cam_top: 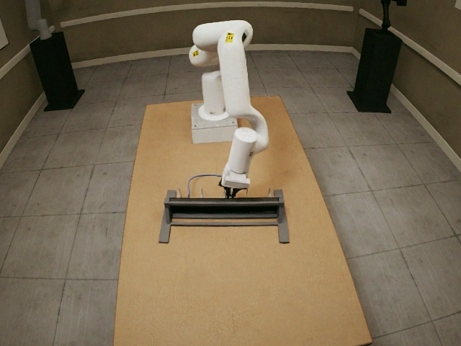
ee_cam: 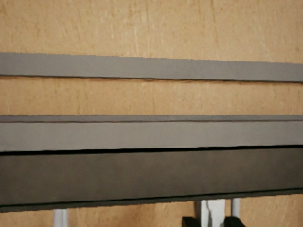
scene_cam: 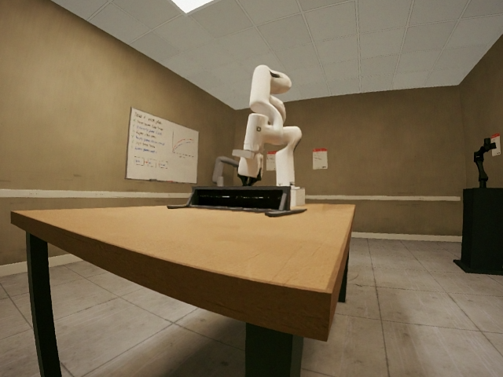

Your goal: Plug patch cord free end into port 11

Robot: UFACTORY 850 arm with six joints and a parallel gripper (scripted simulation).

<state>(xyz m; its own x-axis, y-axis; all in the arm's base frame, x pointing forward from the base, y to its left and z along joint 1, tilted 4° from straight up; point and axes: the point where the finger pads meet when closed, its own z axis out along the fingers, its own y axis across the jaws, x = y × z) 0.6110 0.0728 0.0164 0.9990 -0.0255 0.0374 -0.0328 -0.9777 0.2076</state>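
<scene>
The white plug lies 2 cm ahead of my hand and 1 cm below it.
</scene>
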